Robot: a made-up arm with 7 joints.
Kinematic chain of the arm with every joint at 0, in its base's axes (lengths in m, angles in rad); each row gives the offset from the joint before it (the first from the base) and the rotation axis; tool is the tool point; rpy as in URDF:
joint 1: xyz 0 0 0.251 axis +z
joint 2: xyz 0 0 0 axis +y
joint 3: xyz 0 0 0.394 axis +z
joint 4: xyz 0.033 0 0 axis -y
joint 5: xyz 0.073 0 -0.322 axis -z
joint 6: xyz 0 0 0 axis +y
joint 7: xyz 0.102 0 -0.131 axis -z
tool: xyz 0 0 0 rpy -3.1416 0 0
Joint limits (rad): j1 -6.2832..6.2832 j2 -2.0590..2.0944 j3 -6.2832..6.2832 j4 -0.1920..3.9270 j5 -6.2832..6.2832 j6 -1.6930..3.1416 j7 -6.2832..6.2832
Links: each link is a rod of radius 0.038 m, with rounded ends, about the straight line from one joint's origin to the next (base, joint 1, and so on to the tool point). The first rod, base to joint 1, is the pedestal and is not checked.
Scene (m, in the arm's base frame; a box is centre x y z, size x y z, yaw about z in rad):
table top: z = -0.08
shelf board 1: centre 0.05 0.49 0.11 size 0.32 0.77 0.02 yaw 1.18
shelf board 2: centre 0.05 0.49 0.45 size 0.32 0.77 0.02 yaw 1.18
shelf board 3: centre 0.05 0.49 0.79 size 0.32 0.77 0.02 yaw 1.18
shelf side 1: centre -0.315 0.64 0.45 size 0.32 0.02 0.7 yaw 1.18
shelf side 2: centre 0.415 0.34 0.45 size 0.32 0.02 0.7 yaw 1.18
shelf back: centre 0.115 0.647 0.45 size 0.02 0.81 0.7 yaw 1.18
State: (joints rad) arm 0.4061 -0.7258 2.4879 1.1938 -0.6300 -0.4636 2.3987
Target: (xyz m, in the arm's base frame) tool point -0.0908 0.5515 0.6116
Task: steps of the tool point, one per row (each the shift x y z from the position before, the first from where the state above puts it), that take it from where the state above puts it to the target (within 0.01 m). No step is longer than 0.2 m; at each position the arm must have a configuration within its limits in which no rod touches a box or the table.
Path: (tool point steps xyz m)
1: 0.0589 0.1217 0.1206
2: 0.1023 0.1001 0.0956
3: 0.1310 0.0650 0.0676
4: 0.1416 0.0233 0.0390
5: 0.0183 0.1217 -0.0130
6: 0.0470 0.0956 -0.0028
7: 0.0508 0.0645 0.0158

